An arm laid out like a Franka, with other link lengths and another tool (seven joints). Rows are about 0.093 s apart.
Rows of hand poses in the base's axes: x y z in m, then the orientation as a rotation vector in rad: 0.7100, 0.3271, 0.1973, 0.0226, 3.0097, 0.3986; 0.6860, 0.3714, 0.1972, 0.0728, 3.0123, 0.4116; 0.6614, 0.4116, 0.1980, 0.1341, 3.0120, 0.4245; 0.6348, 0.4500, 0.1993, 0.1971, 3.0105, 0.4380; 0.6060, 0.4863, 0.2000, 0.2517, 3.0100, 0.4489; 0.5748, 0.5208, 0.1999, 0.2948, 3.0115, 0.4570; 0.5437, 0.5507, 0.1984, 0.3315, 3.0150, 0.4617; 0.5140, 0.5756, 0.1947, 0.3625, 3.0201, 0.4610; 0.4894, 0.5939, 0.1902, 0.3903, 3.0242, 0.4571; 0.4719, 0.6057, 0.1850, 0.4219, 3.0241, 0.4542
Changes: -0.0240, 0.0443, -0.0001, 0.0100, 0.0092, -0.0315; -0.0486, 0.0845, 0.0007, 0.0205, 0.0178, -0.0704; -0.0752, 0.1229, 0.0020, 0.0316, 0.0268, -0.1103; -0.1040, 0.1592, 0.0027, 0.0406, 0.0363, -0.1446; -0.1352, 0.1937, 0.0026, 0.0472, 0.0463, -0.1711; -0.1663, 0.2236, 0.0011, 0.0512, 0.0570, -0.1933; -0.1960, 0.2485, -0.0026, 0.0513, 0.0679, -0.2118; -0.2206, 0.2668, -0.0071, 0.0494, 0.0769, -0.2285; -0.2381, 0.2786, -0.0123, 0.0486, 0.0831, -0.2483
